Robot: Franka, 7 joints.
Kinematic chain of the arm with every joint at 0, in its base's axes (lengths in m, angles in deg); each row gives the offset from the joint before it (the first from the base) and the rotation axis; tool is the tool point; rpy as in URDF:
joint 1: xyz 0 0 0.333 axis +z
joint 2: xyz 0 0 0 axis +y
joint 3: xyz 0 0 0.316 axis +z
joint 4: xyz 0.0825 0 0 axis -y
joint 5: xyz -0.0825 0 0.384 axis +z
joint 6: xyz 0 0 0 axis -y
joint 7: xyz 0.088 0 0 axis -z
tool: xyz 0 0 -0.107 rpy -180 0 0
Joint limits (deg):
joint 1: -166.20..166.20
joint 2: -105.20..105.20
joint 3: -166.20..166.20
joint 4: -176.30..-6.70
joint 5: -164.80..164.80
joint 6: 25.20..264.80
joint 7: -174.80..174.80
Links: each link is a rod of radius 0.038 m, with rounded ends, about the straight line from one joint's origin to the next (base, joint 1, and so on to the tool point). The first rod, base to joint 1, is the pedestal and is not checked.
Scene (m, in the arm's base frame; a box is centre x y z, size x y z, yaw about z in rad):
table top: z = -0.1
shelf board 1: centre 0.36 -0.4 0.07 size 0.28 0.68 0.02 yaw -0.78
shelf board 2: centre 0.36 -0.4 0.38 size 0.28 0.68 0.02 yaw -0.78
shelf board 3: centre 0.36 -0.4 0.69 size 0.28 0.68 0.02 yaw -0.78
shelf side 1: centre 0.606 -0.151 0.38 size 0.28 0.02 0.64 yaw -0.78
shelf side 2: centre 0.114 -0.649 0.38 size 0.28 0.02 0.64 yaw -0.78
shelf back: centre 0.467 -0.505 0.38 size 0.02 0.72 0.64 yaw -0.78
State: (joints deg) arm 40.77 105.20 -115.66 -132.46 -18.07 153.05 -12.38
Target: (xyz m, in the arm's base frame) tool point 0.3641 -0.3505 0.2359
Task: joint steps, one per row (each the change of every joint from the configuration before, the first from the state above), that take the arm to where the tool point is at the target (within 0.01 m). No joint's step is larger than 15 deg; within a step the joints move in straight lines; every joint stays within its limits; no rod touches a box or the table.
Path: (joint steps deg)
1: 12.04 0.00 -2.37 -7.73 0.05 -7.17 0.00
2: 12.05 0.00 -2.38 -7.73 0.04 -7.16 0.00
3: 12.04 0.00 -2.37 -7.73 0.05 -7.17 0.00
4: 12.04 0.00 -2.38 -7.73 0.05 -7.17 0.00
5: -0.08 -6.01 13.37 -2.77 -0.69 4.10 0.00
6: -0.08 -6.00 13.36 -2.77 -0.68 4.10 0.00
7: -0.08 -6.01 13.36 -2.77 -0.69 4.10 0.00
8: -0.08 -6.00 13.36 -2.77 -0.69 4.10 0.00
9: -13.64 7.21 -2.90 12.12 0.02 4.84 0.00
10: -13.64 7.21 -2.90 12.13 0.01 4.83 0.00
11: -13.64 7.20 -2.91 12.12 0.02 4.84 0.00

